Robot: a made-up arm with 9 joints. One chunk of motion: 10 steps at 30 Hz.
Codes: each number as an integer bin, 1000 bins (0 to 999) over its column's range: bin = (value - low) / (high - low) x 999, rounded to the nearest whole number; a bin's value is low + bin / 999 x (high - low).
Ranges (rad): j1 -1.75..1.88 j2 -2.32..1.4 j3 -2.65..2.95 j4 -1.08..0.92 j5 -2.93..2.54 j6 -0.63..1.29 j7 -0.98..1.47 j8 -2..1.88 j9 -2.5..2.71
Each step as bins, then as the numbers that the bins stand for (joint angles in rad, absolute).
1 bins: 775 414 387 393 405 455 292 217 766
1 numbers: 1.0661 -0.7784 -0.4806 -0.2932 -0.7124 0.2445 -0.2639 -1.1572 1.4949
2 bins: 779 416 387 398 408 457 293 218 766
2 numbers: 1.0806 -0.7709 -0.4806 -0.2832 -0.6960 0.2483 -0.2614 -1.1533 1.4949
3 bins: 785 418 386 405 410 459 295 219 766
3 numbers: 1.1024 -0.7635 -0.4862 -0.2692 -0.6851 0.2522 -0.2565 -1.1494 1.4949
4 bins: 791 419 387 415 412 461 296 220 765
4 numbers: 1.1242 -0.7598 -0.4806 -0.2492 -0.6741 0.2560 -0.2541 -1.1455 1.4896
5 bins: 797 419 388 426 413 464 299 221 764
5 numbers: 1.1460 -0.7598 -0.4750 -0.2271 -0.6686 0.2618 -0.2467 -1.1417 1.4844
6 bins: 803 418 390 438 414 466 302 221 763
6 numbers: 1.1678 -0.7635 -0.4638 -0.2031 -0.6632 0.2656 -0.2394 -1.1417 1.4792
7 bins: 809 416 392 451 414 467 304 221 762
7 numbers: 1.1896 -0.7709 -0.4526 -0.1771 -0.6632 0.2675 -0.2345 -1.1417 1.4740
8 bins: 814 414 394 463 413 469 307 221 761
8 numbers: 1.2078 -0.7784 -0.4414 -0.1531 -0.6686 0.2714 -0.2271 -1.1417 1.4688
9 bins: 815 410 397 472 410 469 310 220 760
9 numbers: 1.2114 -0.7933 -0.4246 -0.1351 -0.6851 0.2714 -0.2197 -1.1455 1.4636
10 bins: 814 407 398 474 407 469 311 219 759
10 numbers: 1.2078 -0.8044 -0.4190 -0.1311 -0.7015 0.2714 -0.2173 -1.1494 1.4583
